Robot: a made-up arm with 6 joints.
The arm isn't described. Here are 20 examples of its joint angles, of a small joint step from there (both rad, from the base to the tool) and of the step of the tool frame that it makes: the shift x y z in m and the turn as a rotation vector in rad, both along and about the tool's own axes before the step.
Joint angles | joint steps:
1: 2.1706 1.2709 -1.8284 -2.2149 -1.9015 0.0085 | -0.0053 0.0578 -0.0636 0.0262 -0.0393 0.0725
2: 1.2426 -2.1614 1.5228 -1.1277 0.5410 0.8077 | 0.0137 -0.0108 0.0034 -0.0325 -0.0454 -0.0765
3: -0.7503 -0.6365 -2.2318 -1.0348 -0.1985 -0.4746 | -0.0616 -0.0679 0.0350 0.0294 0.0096 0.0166
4: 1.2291 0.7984 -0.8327 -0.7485 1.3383 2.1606 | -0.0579 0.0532 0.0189 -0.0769 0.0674 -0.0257
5: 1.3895 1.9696 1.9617 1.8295 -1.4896 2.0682 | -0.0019 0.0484 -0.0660 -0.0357 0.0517 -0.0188
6: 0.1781 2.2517 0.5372 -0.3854 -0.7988 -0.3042 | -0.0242 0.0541 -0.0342 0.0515 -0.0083 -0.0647
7: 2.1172 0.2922 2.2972 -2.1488 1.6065 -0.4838 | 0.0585 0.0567 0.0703 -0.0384 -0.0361 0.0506
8: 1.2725 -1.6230 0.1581 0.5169 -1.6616 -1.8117 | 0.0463 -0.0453 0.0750 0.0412 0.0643 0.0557
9: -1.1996 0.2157 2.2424 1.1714 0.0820 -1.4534 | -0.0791 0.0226 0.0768 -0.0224 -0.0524 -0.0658
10: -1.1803 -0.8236 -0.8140 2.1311 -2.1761 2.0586 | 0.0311 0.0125 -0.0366 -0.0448 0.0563 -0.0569
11: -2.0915 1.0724 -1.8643 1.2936 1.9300 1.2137 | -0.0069 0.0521 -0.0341 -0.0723 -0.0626 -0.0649
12: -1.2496 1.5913 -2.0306 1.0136 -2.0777 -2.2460 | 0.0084 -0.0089 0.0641 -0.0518 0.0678 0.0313
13: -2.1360 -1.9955 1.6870 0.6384 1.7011 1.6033 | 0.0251 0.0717 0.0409 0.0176 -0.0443 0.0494
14: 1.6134 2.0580 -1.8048 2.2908 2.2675 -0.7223 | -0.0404 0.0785 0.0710 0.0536 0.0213 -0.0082
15: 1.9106 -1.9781 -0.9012 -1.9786 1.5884 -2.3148 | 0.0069 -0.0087 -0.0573 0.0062 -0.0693 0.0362
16: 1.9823 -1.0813 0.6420 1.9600 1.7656 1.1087 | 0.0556 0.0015 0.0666 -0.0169 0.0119 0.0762
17: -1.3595 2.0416 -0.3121 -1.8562 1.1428 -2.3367 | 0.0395 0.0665 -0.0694 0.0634 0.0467 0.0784
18: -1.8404 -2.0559 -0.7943 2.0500 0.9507 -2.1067 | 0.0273 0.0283 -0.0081 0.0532 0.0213 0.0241
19: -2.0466 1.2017 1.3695 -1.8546 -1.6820 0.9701 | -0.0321 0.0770 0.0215 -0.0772 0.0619 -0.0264
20: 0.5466 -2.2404 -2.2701 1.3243 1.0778 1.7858 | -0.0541 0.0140 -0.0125 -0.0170 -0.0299 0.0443
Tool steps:
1: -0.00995 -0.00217 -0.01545 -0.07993 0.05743 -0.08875
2: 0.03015 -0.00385 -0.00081 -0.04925 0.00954 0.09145
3: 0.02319 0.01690 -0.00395 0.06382 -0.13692 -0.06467
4: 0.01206 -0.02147 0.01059 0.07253 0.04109 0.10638
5: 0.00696 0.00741 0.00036 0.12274 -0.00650 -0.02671
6: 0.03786 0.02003 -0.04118 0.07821 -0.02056 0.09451
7: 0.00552 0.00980 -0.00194 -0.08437 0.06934 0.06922
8: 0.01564 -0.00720 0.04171 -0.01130 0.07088 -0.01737
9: 0.00283 -0.01284 -0.10566 0.14060 -0.00210 0.05625
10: 0.02659 0.00309 0.01348 0.08639 0.06050 0.04878
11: 0.02170 0.01095 0.01015 -0.04813 -0.00296 0.16298
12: -0.04670 0.03978 0.02005 -0.00641 0.01543 -0.09346
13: -0.01853 0.01371 -0.02801 0.00247 0.08972 -0.06350
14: 0.01370 0.01670 0.01692 -0.06175 0.06213 0.02235
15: -0.01318 0.00572 -0.05929 0.07749 -0.09730 -0.04091
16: -0.01337 0.00040 -0.01860 -0.05649 0.02848 -0.10498
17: -0.07693 0.04743 0.03579 -0.06606 -0.09168 -0.20761
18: -0.05709 0.04333 0.03680 -0.05495 0.00020 -0.11723
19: 0.01352 -0.02318 0.01368 0.08691 0.00480 -0.03819
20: -0.00590 0.00100 -0.00928 -0.01627 0.02429 -0.03933
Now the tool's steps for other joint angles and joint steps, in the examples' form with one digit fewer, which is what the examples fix.
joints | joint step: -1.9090 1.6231 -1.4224 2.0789 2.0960 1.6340 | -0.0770 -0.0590 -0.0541 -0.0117 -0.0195 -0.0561
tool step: 0.0473 0.0110 0.0010 -0.0420 0.1381 0.0093
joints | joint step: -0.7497 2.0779 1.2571 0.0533 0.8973 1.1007 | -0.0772 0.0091 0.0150 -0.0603 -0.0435 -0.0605
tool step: 0.0246 -0.0161 0.0022 -0.1154 0.0158 0.1311
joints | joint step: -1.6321 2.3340 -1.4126 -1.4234 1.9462 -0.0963 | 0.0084 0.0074 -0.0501 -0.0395 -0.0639 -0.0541
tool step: 0.0398 -0.0042 -0.0251 0.0353 0.1121 0.0862
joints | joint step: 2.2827 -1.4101 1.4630 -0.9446 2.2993 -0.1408 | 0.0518 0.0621 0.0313 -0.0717 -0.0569 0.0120
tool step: 0.0082 0.0227 -0.0144 -0.0235 -0.0294 0.0842
